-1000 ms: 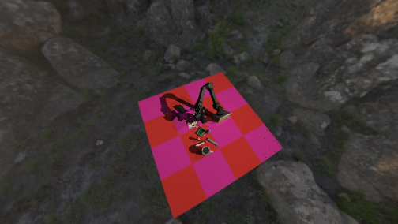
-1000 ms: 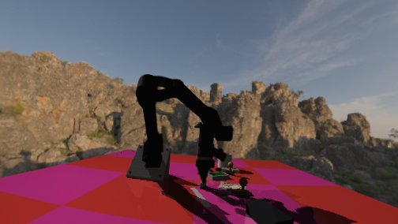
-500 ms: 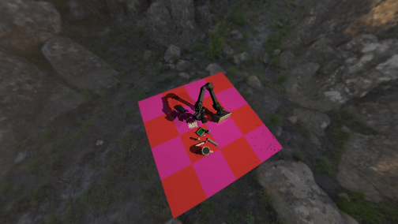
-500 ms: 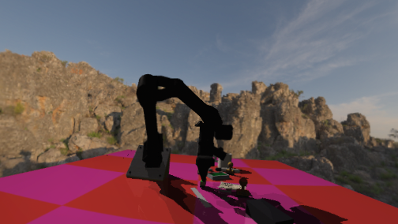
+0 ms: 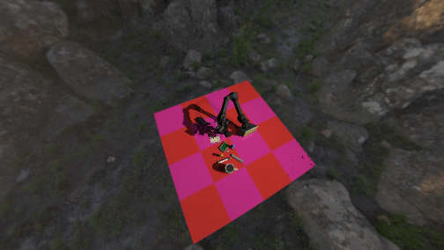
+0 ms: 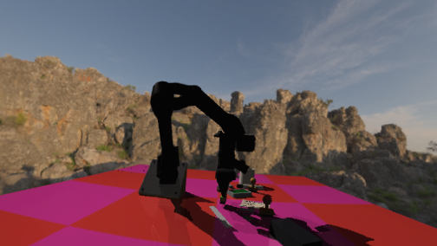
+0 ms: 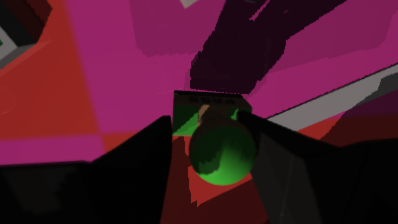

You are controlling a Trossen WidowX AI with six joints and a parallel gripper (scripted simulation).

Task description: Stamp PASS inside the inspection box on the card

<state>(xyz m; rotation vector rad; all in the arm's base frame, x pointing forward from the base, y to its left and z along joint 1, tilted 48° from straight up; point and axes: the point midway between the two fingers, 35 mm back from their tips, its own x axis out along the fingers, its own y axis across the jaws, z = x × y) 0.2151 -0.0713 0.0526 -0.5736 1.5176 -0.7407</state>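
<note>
Now: the green ink pad 13 cm to the left of my gripper tip, 8 cm ahead of it and 3 cm below it. Round my gripper tip: green-knobbed stamp (right at my gripper tip); then card (12 cm ahead, 4 cm below, 1 cm to the left); then grey ruler strip (9 cm to the right, 3 cm below, 2 cm behind).
</note>
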